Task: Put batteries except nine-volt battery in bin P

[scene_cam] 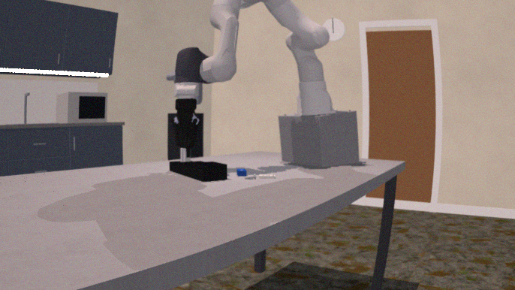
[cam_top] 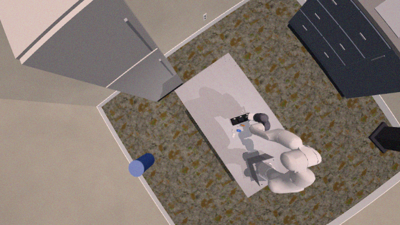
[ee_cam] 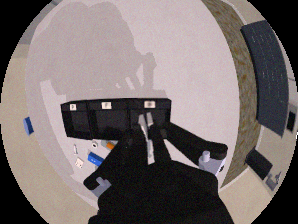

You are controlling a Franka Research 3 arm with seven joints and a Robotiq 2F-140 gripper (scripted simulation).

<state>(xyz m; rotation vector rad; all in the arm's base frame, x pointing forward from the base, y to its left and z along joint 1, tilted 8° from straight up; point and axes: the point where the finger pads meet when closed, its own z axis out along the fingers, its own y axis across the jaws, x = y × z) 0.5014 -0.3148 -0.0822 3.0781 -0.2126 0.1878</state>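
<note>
Now: hand 70 mm to the right of the black bin, 40 mm short of it and 30 mm above it. From my hand the other things lie so: orange battery: 110 mm to the left, 40 mm below, 40 mm behind; then thin pale stick: 260 mm to the left, 40 mm below; then small blue block: 190 mm to the left, 60 mm behind, 40 mm below.
</note>
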